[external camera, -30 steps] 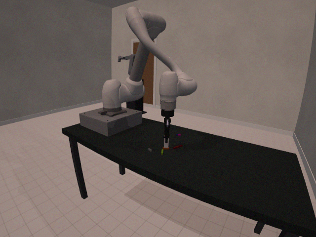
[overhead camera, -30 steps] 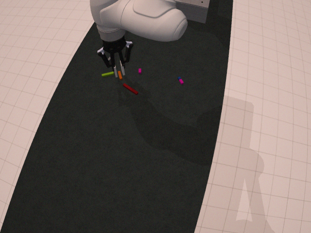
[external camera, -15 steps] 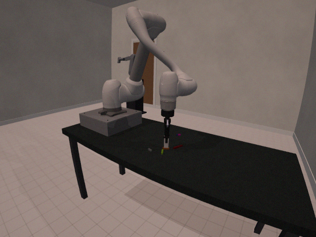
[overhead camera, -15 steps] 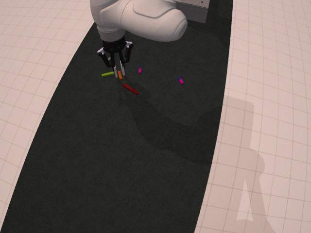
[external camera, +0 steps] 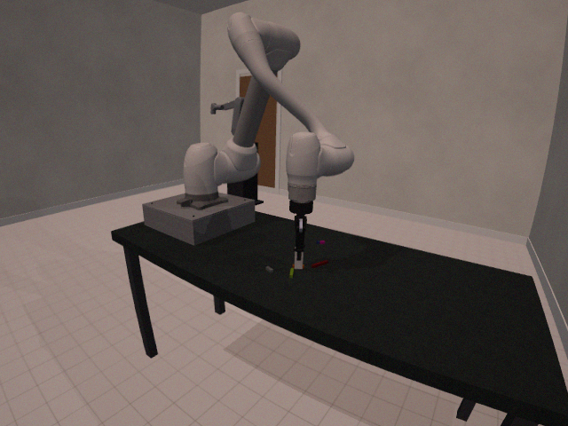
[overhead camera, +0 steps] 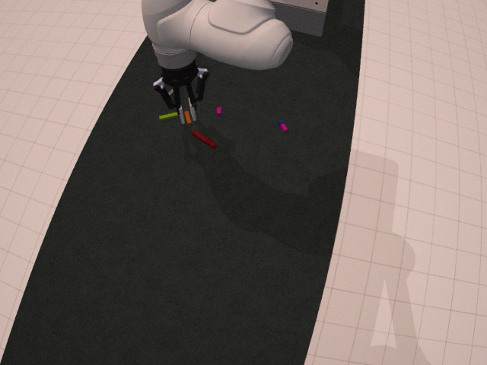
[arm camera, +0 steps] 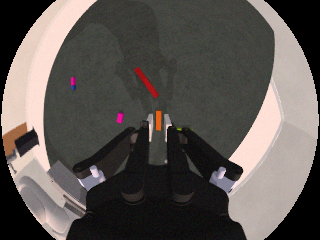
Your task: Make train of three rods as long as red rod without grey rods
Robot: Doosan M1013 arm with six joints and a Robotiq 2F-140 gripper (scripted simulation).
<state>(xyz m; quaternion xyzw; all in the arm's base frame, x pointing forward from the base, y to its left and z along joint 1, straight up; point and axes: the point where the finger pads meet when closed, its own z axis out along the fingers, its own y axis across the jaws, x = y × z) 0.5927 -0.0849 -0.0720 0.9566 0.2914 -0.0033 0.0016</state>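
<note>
My hand is 3 cm above the orange rod. The rest, counted from my hand: red rod: 6 cm to the left, 5 cm ahead, 3 cm below; then lime rod: 5 cm to the right, 3 cm below, 1 cm ahead; then grey rod: 8 cm to the right, 6 cm behind, 3 cm below.
</note>
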